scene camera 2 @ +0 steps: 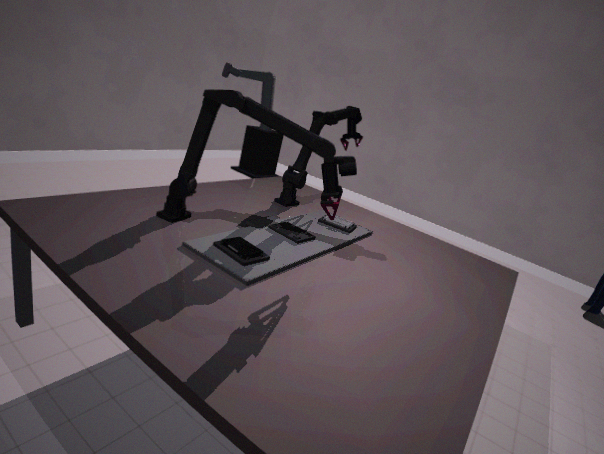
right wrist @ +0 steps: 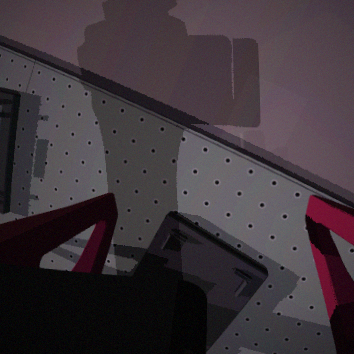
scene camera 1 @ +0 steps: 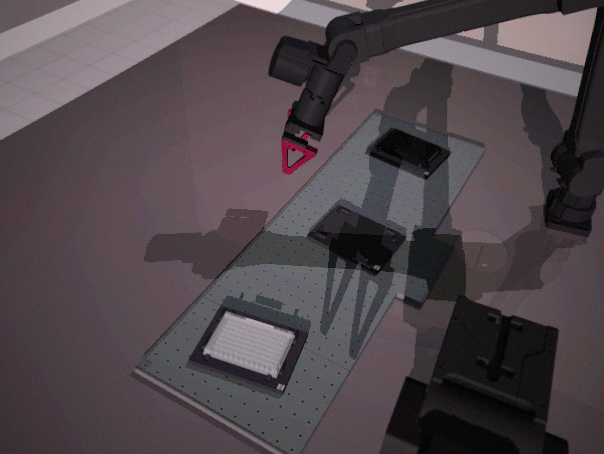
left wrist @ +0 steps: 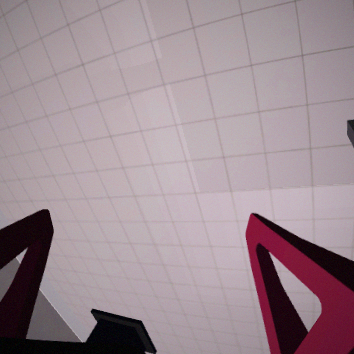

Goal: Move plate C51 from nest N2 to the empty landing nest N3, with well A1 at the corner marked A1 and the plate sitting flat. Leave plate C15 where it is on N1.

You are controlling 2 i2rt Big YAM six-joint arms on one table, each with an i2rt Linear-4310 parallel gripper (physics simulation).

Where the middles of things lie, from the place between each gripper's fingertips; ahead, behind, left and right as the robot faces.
The white well plate (scene camera 1: 260,347) lies 430 mm ahead of my left hand, 670 mm to the right of it and 260 mm below it. The rest, counted from my left hand: black plate (scene camera 1: 407,147) (480 mm ahead, 1340 mm to the right, 260 mm below).
Right now my right hand is 15 cm past the white well plate, 31 cm to the right of it and 12 cm above it. The rest, counted from my right hand: black plate: 10 cm behind, 36 cm to the right, 12 cm below.
